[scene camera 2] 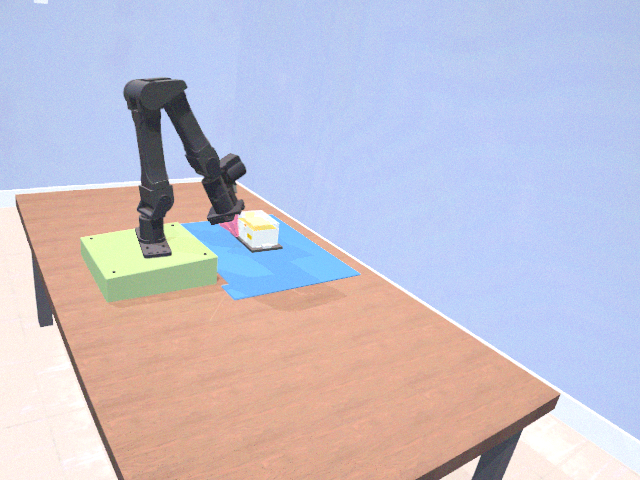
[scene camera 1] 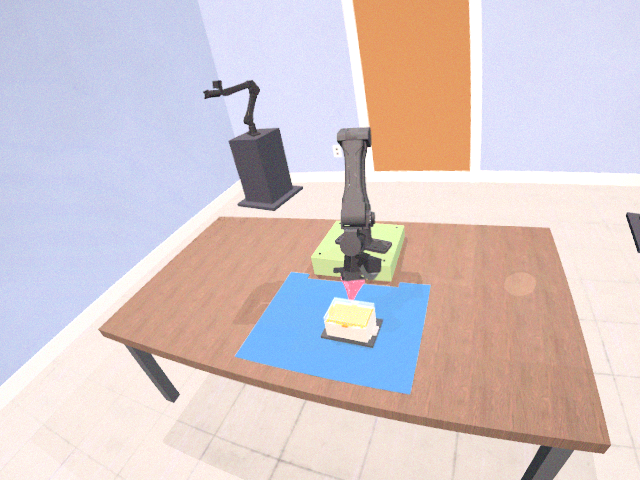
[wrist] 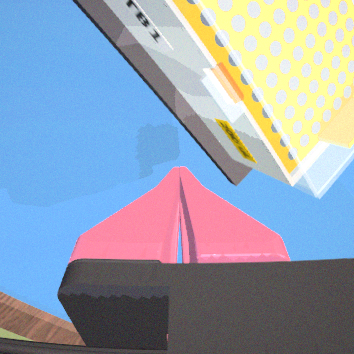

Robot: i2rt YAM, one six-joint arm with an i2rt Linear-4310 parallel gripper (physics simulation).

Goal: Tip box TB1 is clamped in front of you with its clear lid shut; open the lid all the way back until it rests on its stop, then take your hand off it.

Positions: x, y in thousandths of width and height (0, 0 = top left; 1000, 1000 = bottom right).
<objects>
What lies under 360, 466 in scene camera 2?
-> My gripper.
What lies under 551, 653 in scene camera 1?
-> A lid.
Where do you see a lid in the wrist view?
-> At 798, 199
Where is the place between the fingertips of my gripper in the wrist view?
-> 507, 501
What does my gripper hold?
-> Nothing.
</objects>
